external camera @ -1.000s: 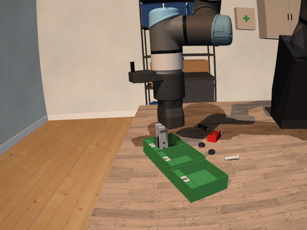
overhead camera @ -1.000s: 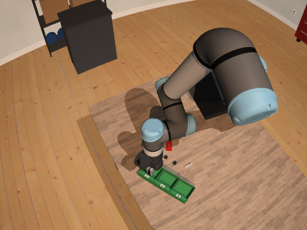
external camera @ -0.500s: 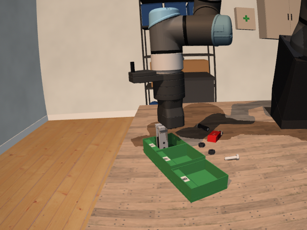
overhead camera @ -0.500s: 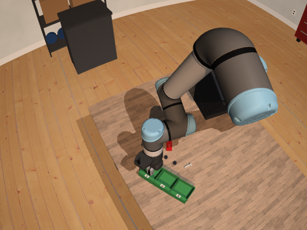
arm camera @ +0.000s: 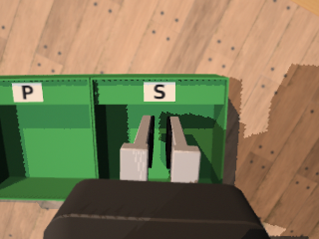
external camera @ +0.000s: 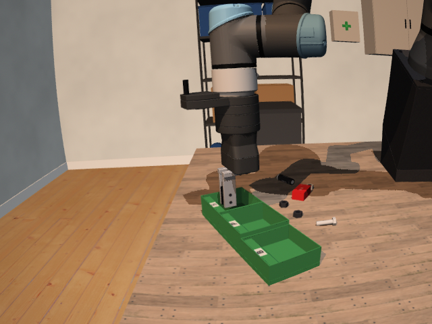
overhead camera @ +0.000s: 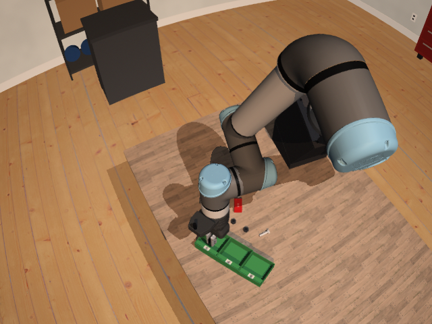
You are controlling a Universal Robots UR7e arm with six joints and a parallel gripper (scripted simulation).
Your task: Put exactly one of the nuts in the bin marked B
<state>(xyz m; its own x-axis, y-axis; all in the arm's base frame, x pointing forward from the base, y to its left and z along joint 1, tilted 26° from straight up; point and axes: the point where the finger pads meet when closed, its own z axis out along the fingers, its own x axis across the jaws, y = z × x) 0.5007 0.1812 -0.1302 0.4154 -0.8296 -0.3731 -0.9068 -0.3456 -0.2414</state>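
The green tray lies 4 cm behind my hand, 7 cm to the left of it and 3 cm below it. From my hand the other things lie so: white bolt (18 cm behind, 4 cm to the left, 4 cm below); then red block (15 cm behind, 10 cm to the right, 4 cm below); then black cylinder (12 cm behind, 18 cm to the right, 4 cm below).
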